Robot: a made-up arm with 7 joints.
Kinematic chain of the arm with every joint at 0, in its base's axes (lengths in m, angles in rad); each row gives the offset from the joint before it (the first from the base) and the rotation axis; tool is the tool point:
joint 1: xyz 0 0.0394 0 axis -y
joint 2: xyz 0 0.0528 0 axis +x
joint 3: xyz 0 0 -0.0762 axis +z
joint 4: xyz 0 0 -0.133 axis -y
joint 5: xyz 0 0 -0.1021 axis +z
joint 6: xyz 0 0 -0.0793 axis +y
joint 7: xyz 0 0 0 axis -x
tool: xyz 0 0 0
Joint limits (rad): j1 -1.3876..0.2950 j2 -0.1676..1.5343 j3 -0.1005..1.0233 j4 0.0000..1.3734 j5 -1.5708..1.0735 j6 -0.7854..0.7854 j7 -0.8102..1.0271
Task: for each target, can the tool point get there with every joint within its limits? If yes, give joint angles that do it. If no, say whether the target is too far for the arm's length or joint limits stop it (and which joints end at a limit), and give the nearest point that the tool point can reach.
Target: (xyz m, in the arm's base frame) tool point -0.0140 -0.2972 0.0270
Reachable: no: joint limits stop it (at a limit: joint 1, joint 2, joint 3, joint 4) | nearest point -0.2021 0.0338 -0.2174 | short by 0.452 m
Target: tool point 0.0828 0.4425 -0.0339
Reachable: yes | joints 0.1122 1.1600 0.9079 0.7790 0.3340 0.1621 -0.0393
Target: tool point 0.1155 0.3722 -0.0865
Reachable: yes | joints -1.2234 1.4051 0.8000 1.2689 -1.1491 0.1909 -0.5259
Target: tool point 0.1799 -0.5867 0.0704
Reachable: no: too far | nearest point 0.2386 0.0338 -0.1766 | short by 0.670 m
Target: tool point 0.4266 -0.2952 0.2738
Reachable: no: too far | nearest point 0.2386 0.0338 -0.1766 | short by 0.589 m
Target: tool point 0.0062 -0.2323 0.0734
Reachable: no: joint limits stop it (at a limit: joint 1, joint 2, joint 3, joint 4) | nearest point 0.2386 0.0338 -0.1766 | short by 0.433 m
